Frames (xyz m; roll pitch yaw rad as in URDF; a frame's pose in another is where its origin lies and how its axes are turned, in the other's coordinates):
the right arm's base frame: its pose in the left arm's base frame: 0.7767 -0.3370 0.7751 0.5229 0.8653 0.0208
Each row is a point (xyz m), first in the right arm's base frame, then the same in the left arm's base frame.
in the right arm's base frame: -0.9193 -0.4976 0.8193
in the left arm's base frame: 0.5493 -1.1822 1.7741
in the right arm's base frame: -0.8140 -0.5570 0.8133
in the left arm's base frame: 0.5921 -1.2298 1.6713
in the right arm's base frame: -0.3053 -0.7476 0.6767
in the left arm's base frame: 0.7613 -1.3232 1.1456
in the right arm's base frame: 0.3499 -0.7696 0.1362
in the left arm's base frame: 0.8161 -1.0711 0.3360
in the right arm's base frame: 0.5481 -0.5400 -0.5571
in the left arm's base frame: 0.5633 -0.5311 -0.1300
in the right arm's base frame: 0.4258 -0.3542 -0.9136
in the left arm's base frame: 0.3125 -0.1972 -0.1770
